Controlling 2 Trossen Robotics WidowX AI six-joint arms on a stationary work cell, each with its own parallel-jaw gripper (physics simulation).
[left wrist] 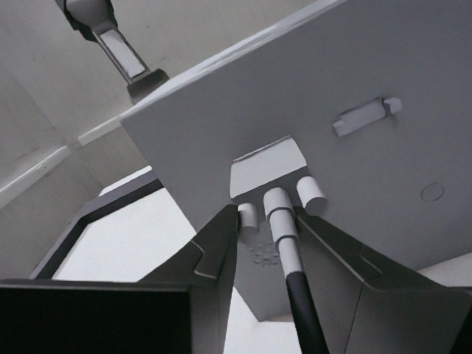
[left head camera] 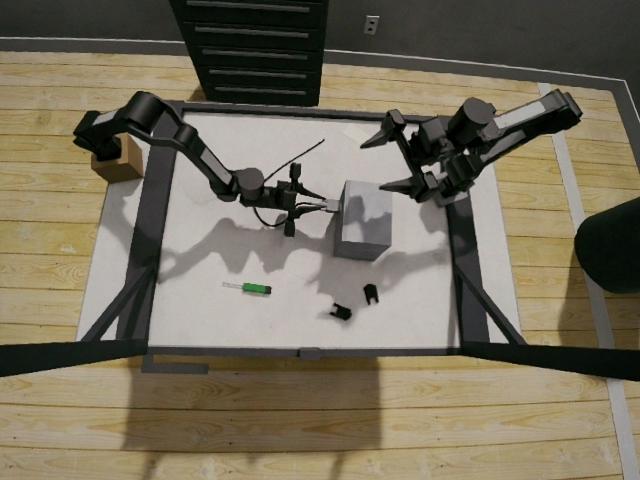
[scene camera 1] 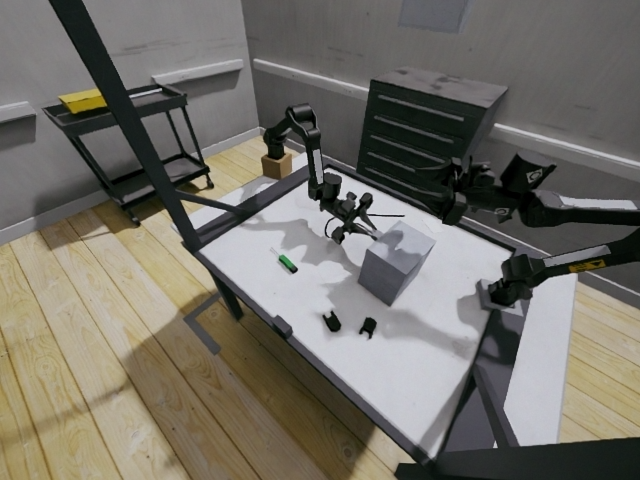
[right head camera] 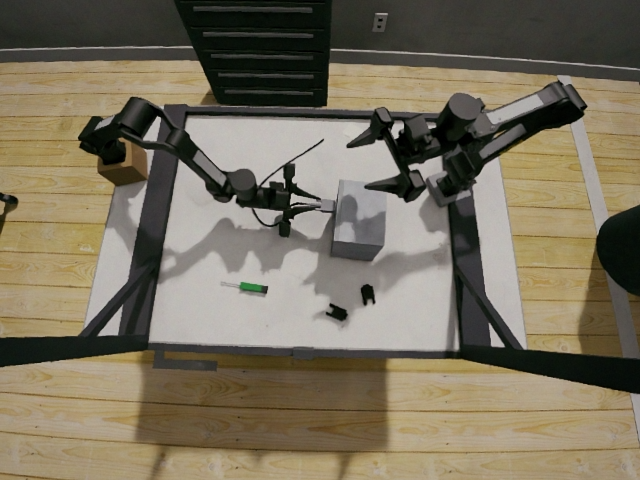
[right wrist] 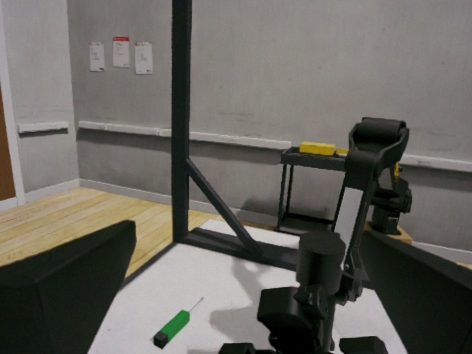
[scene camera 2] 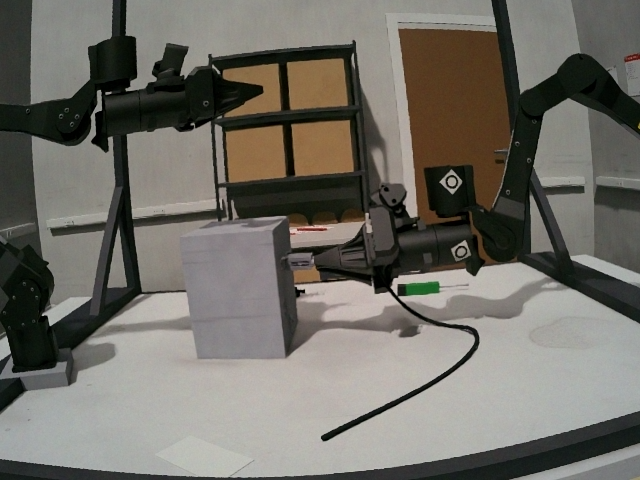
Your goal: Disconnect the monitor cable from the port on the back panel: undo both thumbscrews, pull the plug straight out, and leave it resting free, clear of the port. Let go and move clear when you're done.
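Where they show: left gripper, fingertip midpoint: [left wrist: 262, 216] [left head camera: 325, 203] [scene camera 1: 374, 232] [right head camera: 320, 203] [scene camera 2: 314, 263]; right gripper, fingertip midpoint: [left head camera: 369, 167] [scene camera 1: 413, 180] [right head camera: 355, 166] [right wrist: 250, 236] [scene camera 2: 253, 95]; left arm's base at its link origin: [left head camera: 109, 149] [scene camera 1: 276, 155] [right head camera: 114, 153] [right wrist: 384, 228]; right arm's base at its link origin: [left head camera: 447, 187] [scene camera 1: 501, 296] [right head camera: 449, 185] [scene camera 2: 36, 362].
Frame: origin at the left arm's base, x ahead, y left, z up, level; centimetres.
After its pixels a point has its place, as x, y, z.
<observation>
The grey box [left head camera: 367, 219] {62.6, -36.7, 7.3} [scene camera 2: 237, 299] {65.1, -26.9, -0.9} stands on the table. The plug [left head camera: 332, 205] {56.0, -29.8, 3.1} [scene camera 2: 301, 260] {56.4, -28.2, 2.8} [left wrist: 267, 167] {55.8, -29.8, 3.1} is at its back panel. The plug's left thumbscrew [left wrist: 247, 217] {54.1, -27.9, 2.7} and right thumbscrew [left wrist: 312, 192] {53.2, -30.1, 2.8} flank the centre barrel. The black cable [scene camera 2: 454, 361] {43.2, -11.5, -8.3} [left wrist: 306, 312] {49.8, -27.7, 2.6} trails under the left arm to the table. My left gripper [left head camera: 325, 203] {54.6, -28.5, 2.1} [scene camera 2: 316, 258] {54.6, -28.5, 2.1} [left wrist: 262, 216] {54.6, -28.5, 2.1} is partly closed, with no firm hold visible. Its fingers stand beside the left thumbscrew and the barrel's right side. Thread engagement is hidden. My right gripper [left head camera: 371, 166] {60.3, -31.8, 24.8} [right wrist: 250, 236] {60.3, -31.8, 24.8} is open, high near the box.
A green screwdriver [left head camera: 254, 288] {31.9, -44.9, -7.2} and two black forked pieces [left head camera: 370, 293] {62.3, -53.1, -7.4} [left head camera: 340, 311] {53.1, -55.9, -7.4} lie on the near side of the table in the head views. Another small port [left wrist: 362, 117] {56.9, -35.2, 2.2} sits on the panel. A pale card [scene camera 2: 204, 456] {72.2, -2.7, -8.9} lies near the far edge.
</observation>
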